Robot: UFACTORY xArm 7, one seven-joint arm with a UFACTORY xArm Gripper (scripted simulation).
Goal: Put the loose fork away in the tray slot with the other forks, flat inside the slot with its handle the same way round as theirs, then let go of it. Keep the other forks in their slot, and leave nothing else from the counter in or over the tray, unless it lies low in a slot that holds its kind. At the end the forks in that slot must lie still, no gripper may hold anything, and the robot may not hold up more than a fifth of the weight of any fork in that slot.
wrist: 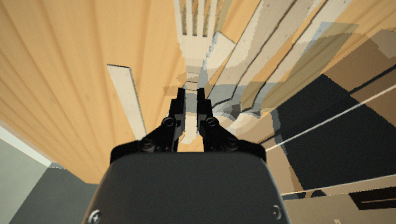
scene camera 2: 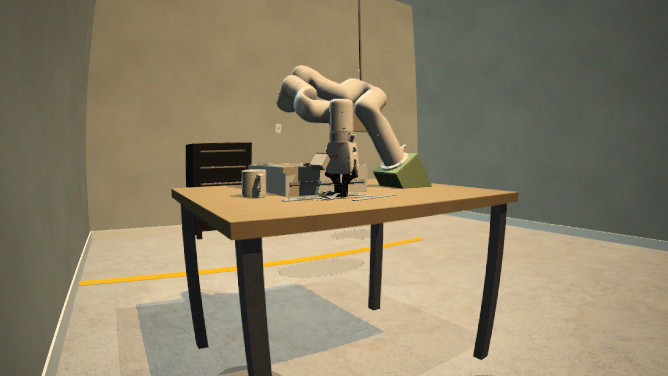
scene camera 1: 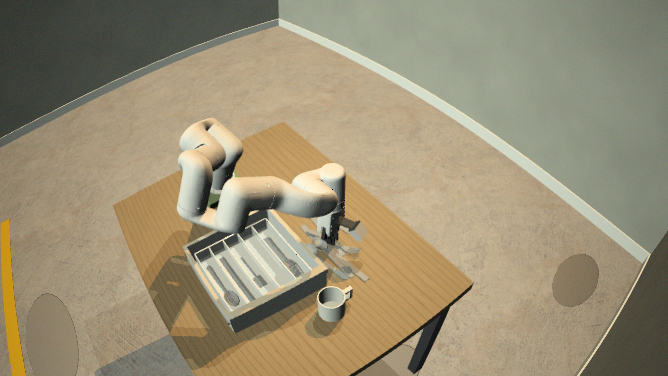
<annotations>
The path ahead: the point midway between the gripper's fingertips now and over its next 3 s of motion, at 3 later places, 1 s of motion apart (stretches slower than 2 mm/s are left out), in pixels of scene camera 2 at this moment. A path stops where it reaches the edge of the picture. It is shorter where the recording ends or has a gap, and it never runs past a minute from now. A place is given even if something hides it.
My gripper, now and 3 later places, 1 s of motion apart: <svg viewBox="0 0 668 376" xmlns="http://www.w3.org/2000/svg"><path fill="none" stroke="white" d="M341 196L341 161L341 141L328 143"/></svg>
</annotations>
